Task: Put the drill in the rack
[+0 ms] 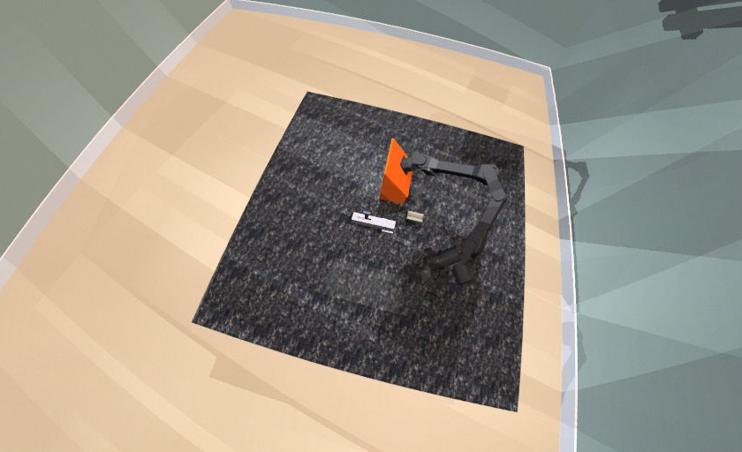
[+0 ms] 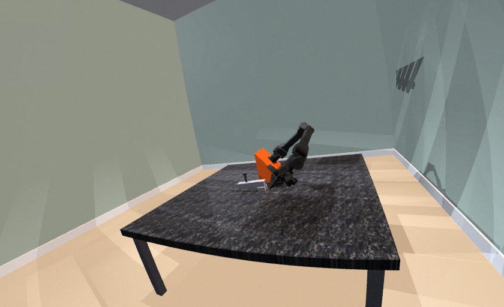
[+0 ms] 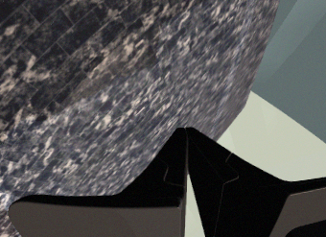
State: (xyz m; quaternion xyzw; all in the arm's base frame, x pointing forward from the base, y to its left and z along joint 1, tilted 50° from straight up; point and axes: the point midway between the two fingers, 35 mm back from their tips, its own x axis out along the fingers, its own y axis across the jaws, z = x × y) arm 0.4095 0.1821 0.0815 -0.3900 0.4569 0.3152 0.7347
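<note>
The small dark key lies 16 cm behind my gripper tip and 23 cm to the right of it. Round my gripper tip: light grey housing block (17 cm behind, 20 cm to the right, 5 cm below); drill (17 cm behind, 18 cm to the right, 4 cm below).
</note>
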